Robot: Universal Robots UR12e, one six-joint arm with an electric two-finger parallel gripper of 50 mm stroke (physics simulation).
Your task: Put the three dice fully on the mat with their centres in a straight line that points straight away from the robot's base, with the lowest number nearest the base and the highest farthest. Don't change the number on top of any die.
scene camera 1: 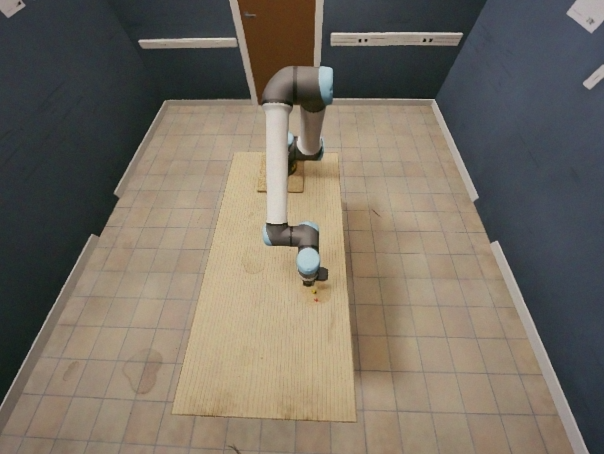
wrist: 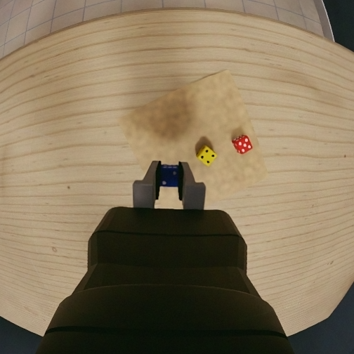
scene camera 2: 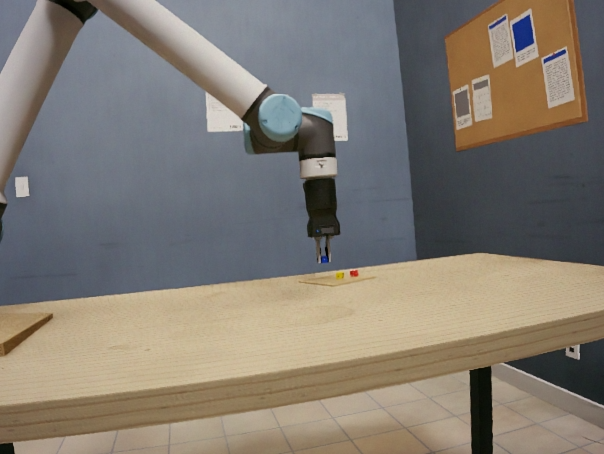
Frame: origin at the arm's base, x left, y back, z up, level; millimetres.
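Seen in the pictures: gripper, fingertip midpoint: (scene camera 1: 312, 282) (scene camera 2: 324, 261).
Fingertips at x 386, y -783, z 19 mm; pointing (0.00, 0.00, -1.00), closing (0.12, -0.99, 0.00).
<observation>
A point is followed by its place in that frame.
My gripper (scene camera 1: 308, 284) @(x 386, y -783, z 19 mm) (scene camera 2: 324, 254) @(x 386, y -783, z 19 mm) (wrist: 169, 172) is shut on the blue die (scene camera 2: 324, 259) @(x 377, y -784, z 25 mm) (wrist: 169, 176), holding it in the air above the mat's near-base side; its upper face appears to show 2. The yellow die (scene camera 1: 314, 291) @(x 405, y -819, z -13 mm) (scene camera 2: 340, 275) @(x 392, y -822, z -20 mm) (wrist: 206, 155) lies on the thin tan mat (scene camera 2: 332, 283) @(x 336, y -796, z -29 mm) (wrist: 215, 92) with 4 on top. The red die (scene camera 1: 316, 300) @(x 425, y -862, z -13 mm) (scene camera 2: 354, 273) @(x 412, y -860, z -21 mm) (wrist: 242, 144) lies on the mat with 5 on top, farther from the base than the yellow die and close to a mat edge. The mat is rotated relative to the table.
The long wooden table (scene camera 1: 260, 370) @(x 233, y -1231, z -33 mm) (scene camera 2: 200, 350) @(x -153, y -562, z -33 mm) (wrist: 60, 120) carries the arm's base on a wooden board (scene camera 1: 295, 189) @(x 132, y -173, z -19 mm) (scene camera 2: 22, 325) @(x 22, y -198, z -15 mm) at its far end in scene camera 1. The mat lies near one long table edge.
</observation>
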